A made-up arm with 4 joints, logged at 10 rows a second.
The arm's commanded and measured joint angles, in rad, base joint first. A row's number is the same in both.
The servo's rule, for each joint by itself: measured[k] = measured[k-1] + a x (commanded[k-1-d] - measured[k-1]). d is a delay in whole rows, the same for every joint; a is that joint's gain. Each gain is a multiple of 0.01, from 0.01 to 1. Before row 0 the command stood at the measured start. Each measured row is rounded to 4 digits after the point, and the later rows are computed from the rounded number. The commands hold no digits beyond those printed.
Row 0, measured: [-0.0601 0.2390 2.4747 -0.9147]
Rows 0 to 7, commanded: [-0.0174 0.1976 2.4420 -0.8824]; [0.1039 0.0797 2.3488 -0.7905]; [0.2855 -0.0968 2.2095 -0.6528]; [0.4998 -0.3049 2.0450 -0.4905]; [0.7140 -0.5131 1.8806 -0.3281]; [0.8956 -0.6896 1.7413 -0.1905]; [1.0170 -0.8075 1.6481 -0.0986]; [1.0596 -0.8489 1.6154 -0.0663]
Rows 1 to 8, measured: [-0.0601 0.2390 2.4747 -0.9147]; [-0.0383 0.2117 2.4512 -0.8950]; [0.0342 0.1246 2.3775 -0.8313]; [0.1624 -0.0215 2.2565 -0.7224]; [0.3345 -0.2085 2.1042 -0.5809]; [0.5280 -0.4095 1.9432 -0.4267]; [0.7155 -0.5944 1.7978 -0.2826]; [0.8693 -0.7350 1.6900 -0.1704]
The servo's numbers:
d 1
a 0.51 0.66 0.72 0.61

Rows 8 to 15, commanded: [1.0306 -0.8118 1.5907 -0.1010]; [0.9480 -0.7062 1.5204 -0.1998]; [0.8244 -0.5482 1.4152 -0.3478]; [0.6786 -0.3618 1.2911 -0.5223]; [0.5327 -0.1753 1.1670 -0.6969]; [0.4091 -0.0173 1.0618 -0.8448]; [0.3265 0.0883 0.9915 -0.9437]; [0.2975 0.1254 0.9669 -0.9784]
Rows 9 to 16, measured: [0.9664 -0.8102 1.6363 -0.1069]; [0.9991 -0.8113 1.6035 -0.1033]; [0.9730 -0.7419 1.5437 -0.1622]; [0.8972 -0.6141 1.4512 -0.2754]; [0.7857 -0.4476 1.3359 -0.4260]; [0.6567 -0.2679 1.2143 -0.5912]; [0.5304 -0.1025 1.1045 -0.7459]; [0.4264 0.0234 1.0231 -0.8666]
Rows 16 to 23, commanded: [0.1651 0.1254 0.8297 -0.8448]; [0.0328 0.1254 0.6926 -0.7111]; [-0.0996 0.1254 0.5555 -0.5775]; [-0.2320 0.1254 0.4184 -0.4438]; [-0.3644 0.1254 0.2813 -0.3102]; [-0.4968 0.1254 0.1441 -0.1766]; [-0.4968 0.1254 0.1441 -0.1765]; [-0.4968 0.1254 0.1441 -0.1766]
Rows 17 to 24, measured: [0.3607 0.0907 0.9826 -0.9348]; [0.2609 0.1136 0.8725 -0.8799]; [0.1446 0.1214 0.7430 -0.7769]; [0.0201 0.1240 0.6080 -0.6553]; [-0.1085 0.1249 0.4715 -0.5263]; [-0.2390 0.1252 0.3346 -0.3945]; [-0.3705 0.1253 0.1974 -0.2616]; [-0.4349 0.1254 0.1590 -0.2097]
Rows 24 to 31, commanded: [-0.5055 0.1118 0.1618 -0.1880]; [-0.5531 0.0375 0.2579 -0.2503]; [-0.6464 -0.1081 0.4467 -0.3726]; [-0.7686 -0.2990 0.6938 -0.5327]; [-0.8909 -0.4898 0.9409 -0.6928]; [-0.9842 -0.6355 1.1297 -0.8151]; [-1.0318 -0.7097 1.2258 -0.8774]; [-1.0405 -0.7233 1.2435 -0.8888]
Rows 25 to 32, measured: [-0.4665 0.1254 0.1483 -0.1895]; [-0.4864 0.1164 0.1580 -0.1886]; [-0.5204 0.0643 0.2299 -0.2262]; [-0.5847 -0.0495 0.3860 -0.3155]; [-0.6785 -0.2142 0.6076 -0.4480]; [-0.7868 -0.3961 0.8476 -0.5973]; [-0.8875 -0.5541 1.0507 -0.7302]; [-0.9611 -0.6568 1.1768 -0.8200]
